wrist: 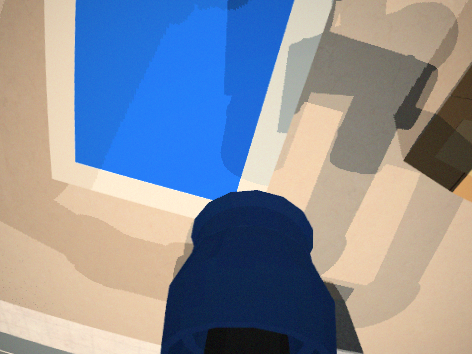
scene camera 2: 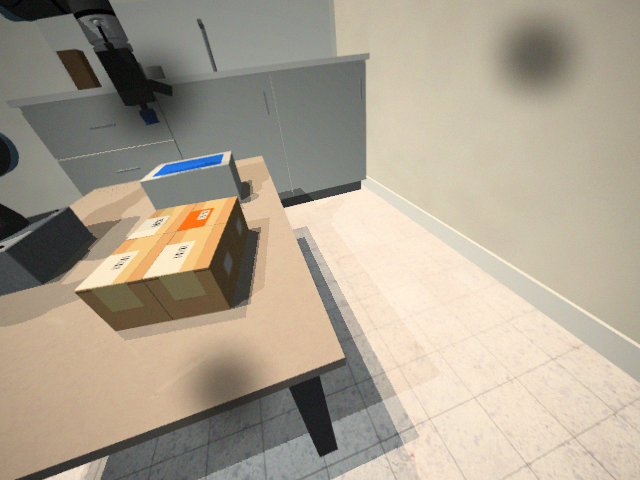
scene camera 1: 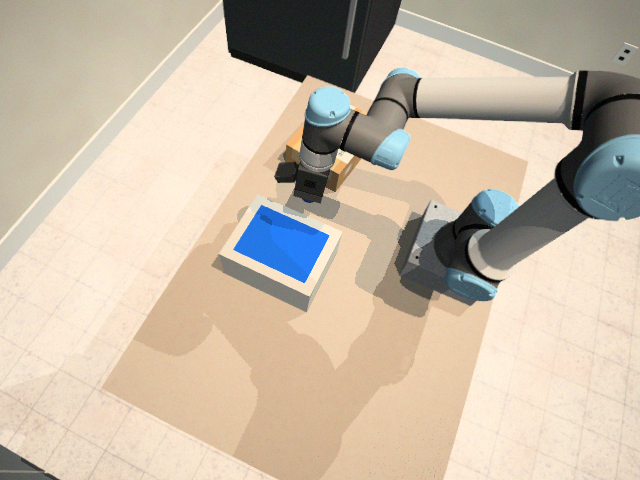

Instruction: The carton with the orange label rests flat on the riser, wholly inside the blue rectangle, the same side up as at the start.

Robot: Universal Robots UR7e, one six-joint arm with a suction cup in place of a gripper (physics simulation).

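Places are measured from the arm's base along level axes (x ahead, y right, z down), in metres.
Where they show: hand, its tool point: (wrist: 251,243) (scene camera 2: 153,123).
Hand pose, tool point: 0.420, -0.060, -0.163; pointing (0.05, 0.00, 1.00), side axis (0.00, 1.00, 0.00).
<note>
Things, the pixels of their centre, and the offset from my tool point, as dx, dy, dz. Level surfaces: height alone.
- carton with the orange label, middle of its body: (scene camera 2: 218,230) (scene camera 1: 309,147) +0.060, +0.310, +0.207
- pale riser, middle of its body: (wrist: 189,68) (scene camera 1: 281,252) (scene camera 2: 199,181) +0.045, -0.068, +0.193
- bare blue rectangle, middle of its body: (wrist: 169,68) (scene camera 1: 282,242) (scene camera 2: 191,164) +0.045, -0.068, +0.133
- table, height of its surface: dz +0.253
The carton with the orange label (scene camera 2: 210,212) stands flat in a block of several touching cartons, at the corner closest to the riser, label up. Its label does not show in scene camera 1, where the arm covers much of the block. The pale riser (scene camera 1: 268,284) (scene camera 2: 188,190) (wrist: 61,100) bears a bare blue rectangle (scene camera 1: 284,245) (scene camera 2: 188,165) (wrist: 155,115) on its top. My gripper (scene camera 1: 308,200) (scene camera 2: 149,118) (wrist: 252,212), a dark blue suction cup, is open and holds nothing. It hangs high in the air, between the block and the riser in scene camera 1.
Neighbouring cartons with white labels (scene camera 2: 173,257) (scene camera 2: 118,266) (scene camera 2: 152,225) touch the orange-labelled one. The table (scene camera 1: 320,330) (scene camera 2: 258,351) carries the arm's grey pedestal (scene camera 2: 46,248). A black fridge (scene camera 1: 289,36) stands beyond the cartons. Grey cabinets (scene camera 2: 320,118) stand behind the riser in scene camera 2.
</note>
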